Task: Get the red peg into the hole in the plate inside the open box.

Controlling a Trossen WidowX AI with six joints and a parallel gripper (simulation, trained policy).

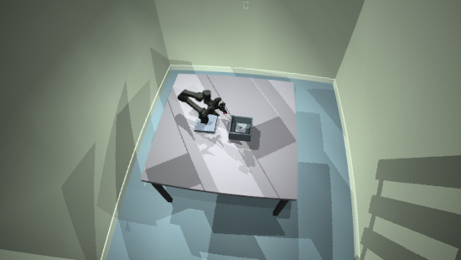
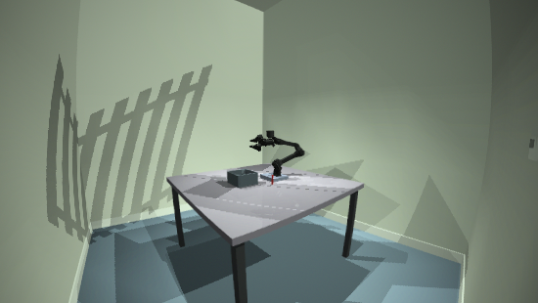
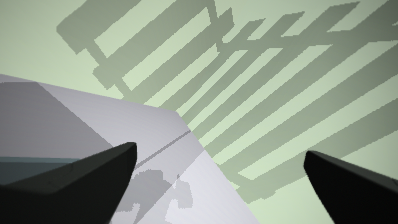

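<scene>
Now: the red peg 50 mm behind my gripper tip, 260 mm to the left of it and 280 mm below it. The rest, counted from my gripper tip: box: 130 mm ahead, 80 mm to the left, 300 mm below; then plate: 130 mm ahead, 80 mm to the left, 280 mm below.
</scene>
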